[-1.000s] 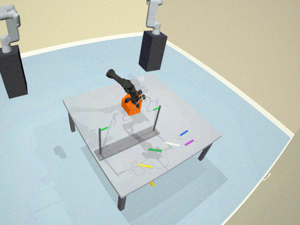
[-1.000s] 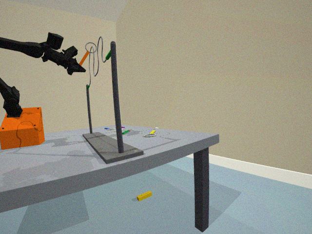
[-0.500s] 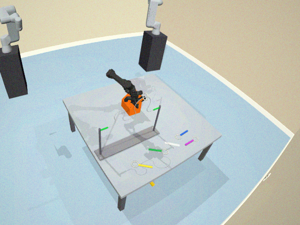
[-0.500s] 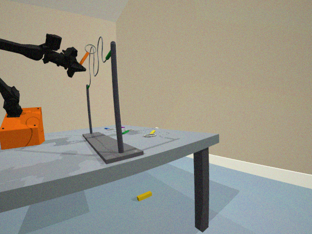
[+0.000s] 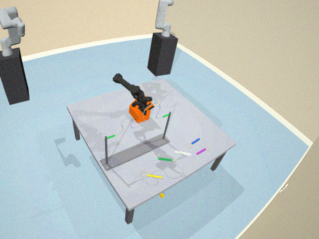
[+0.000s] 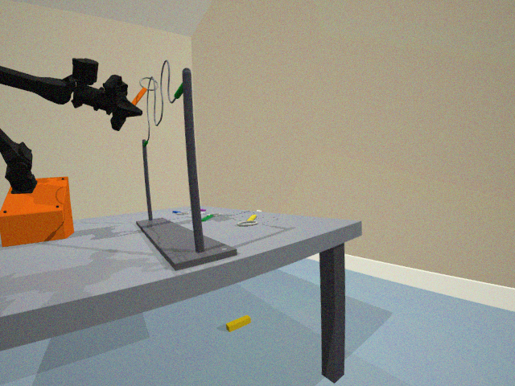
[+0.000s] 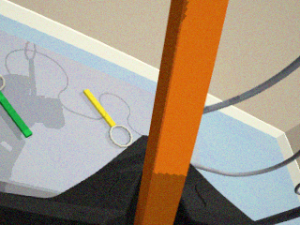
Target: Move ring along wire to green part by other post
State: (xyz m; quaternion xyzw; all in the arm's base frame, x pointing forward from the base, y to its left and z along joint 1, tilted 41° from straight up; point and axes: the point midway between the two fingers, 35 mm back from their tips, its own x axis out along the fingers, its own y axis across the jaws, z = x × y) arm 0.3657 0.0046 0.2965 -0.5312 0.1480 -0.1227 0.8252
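My gripper tip is now 12 cm above the wire rig, 6 cm to the left of it and 4 cm short of it. Also, from my gripper tip: yellow block (86 cm below, 30 cm ahead, 12 cm to the left); then white bar (37 cm below, 32 cm to the left, 22 cm ahead).
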